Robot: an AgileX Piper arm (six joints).
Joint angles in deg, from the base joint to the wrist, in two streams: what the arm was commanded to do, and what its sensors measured. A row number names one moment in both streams.
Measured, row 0:
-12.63 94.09 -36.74 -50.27 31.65 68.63
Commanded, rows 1 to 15:
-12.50 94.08 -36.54 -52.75 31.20 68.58
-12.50 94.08 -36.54 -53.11 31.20 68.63
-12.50 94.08 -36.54 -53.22 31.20 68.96
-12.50 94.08 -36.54 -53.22 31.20 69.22
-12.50 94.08 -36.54 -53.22 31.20 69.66
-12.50 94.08 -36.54 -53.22 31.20 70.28
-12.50 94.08 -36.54 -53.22 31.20 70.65
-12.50 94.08 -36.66 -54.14 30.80 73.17
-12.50 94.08 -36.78 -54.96 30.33 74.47
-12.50 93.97 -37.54 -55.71 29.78 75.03
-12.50 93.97 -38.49 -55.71 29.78 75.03
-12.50 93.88 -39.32 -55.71 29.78 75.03
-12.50 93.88 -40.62 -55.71 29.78 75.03
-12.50 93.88 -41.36 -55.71 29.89 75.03
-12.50 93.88 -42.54 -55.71 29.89 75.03
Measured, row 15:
-12.63 94.09 -39.55 -54.69 30.39 74.65
